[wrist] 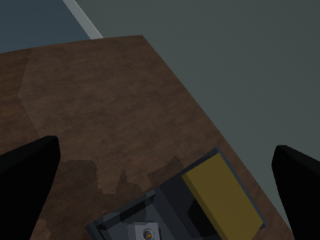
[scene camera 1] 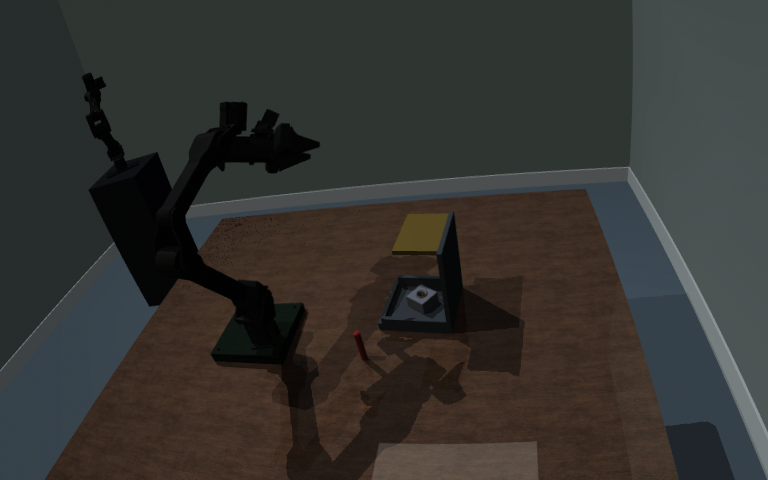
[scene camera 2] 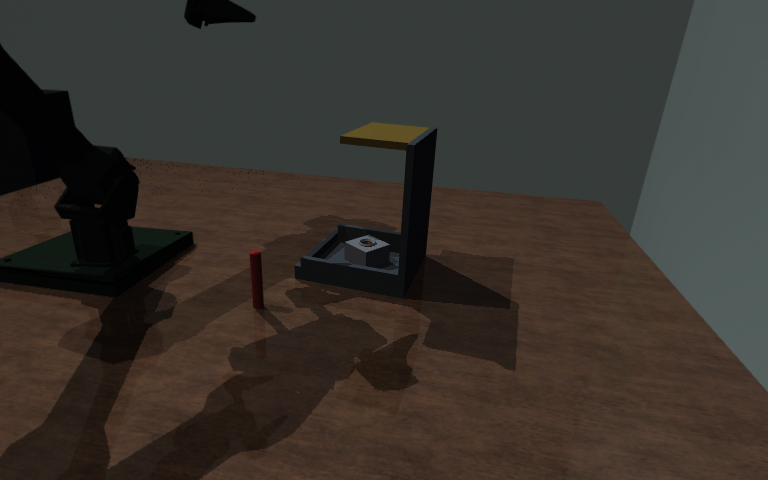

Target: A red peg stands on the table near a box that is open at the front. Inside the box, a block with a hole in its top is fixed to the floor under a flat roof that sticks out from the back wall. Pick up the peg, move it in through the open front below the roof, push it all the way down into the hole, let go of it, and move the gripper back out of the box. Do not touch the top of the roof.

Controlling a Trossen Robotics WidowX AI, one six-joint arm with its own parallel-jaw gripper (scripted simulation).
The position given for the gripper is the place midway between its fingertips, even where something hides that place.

The gripper (scene camera 1: 314, 150) is open, with nothing in its grasp.
The gripper shows as well in the wrist view (wrist: 168, 152).
